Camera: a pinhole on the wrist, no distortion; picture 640 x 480 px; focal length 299.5 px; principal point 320.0 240.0 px. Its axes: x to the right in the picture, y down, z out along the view. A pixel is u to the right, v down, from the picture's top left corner.
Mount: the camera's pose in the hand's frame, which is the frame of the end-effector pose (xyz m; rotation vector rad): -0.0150 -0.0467 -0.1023 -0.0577 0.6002 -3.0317
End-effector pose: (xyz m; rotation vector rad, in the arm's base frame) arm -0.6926 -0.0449 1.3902 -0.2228 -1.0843 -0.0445
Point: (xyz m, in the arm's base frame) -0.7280 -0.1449 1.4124
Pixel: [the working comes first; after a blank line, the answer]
In the camera's frame: -0.0039 0.0086 0.1367

311.4 258.8
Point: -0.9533 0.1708 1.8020
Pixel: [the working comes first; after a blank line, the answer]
In the camera's frame: -0.2643 -0.3438 0.4688

151.2 20.3
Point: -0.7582 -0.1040 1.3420
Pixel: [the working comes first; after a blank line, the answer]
In the camera's frame: 0.0665 -0.0388 0.1184

488.2 141.9
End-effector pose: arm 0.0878 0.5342 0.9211 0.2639 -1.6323 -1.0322
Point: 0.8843 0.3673 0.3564
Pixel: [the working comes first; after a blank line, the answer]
In the camera's frame: 0.5271 0.4210 -0.5820

behind the camera
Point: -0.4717 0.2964 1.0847
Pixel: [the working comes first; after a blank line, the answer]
In the camera's frame: -0.4498 -0.0135 0.5275

64.6 232.4
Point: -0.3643 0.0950 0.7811
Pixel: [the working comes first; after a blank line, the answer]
In the camera's frame: -0.3249 0.3383 0.4576

107.4 461.4
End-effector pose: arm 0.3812 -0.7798 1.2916 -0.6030 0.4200 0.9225
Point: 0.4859 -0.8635 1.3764
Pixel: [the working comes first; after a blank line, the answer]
In the camera's frame: 0.0373 0.0492 0.1506

394.1 337.9
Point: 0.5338 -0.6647 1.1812
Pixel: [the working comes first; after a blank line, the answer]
In the camera's frame: -0.2288 -0.0352 0.1059

outside the picture
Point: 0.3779 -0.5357 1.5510
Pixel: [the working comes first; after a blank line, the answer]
In the camera's frame: -0.0052 -0.2511 0.3906

316.0 47.5
